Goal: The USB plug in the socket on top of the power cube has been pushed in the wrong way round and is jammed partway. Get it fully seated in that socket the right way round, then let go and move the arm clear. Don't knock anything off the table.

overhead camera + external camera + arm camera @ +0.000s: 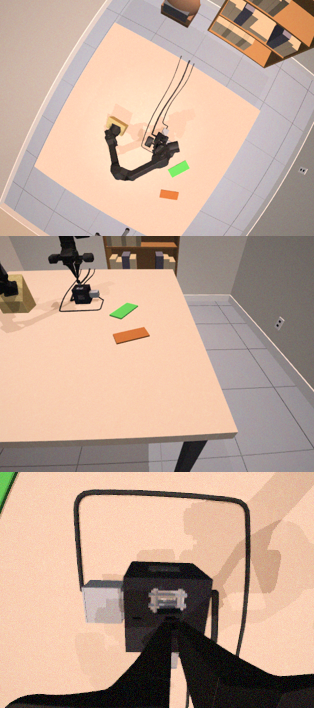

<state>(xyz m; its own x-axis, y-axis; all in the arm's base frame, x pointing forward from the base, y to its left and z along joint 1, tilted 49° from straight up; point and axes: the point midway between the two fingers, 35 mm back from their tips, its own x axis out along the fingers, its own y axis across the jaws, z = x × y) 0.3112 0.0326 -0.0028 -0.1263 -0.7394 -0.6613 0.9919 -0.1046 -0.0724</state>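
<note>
The USB plug is 20 mm below my gripper tip. Round my gripper tip: green card: 210 mm ahead, 130 mm below, 120 mm to the right; orange card: 340 mm to the right, 230 mm ahead, 130 mm below; USB socket: 60 mm below, 10 mm to the left.
</note>
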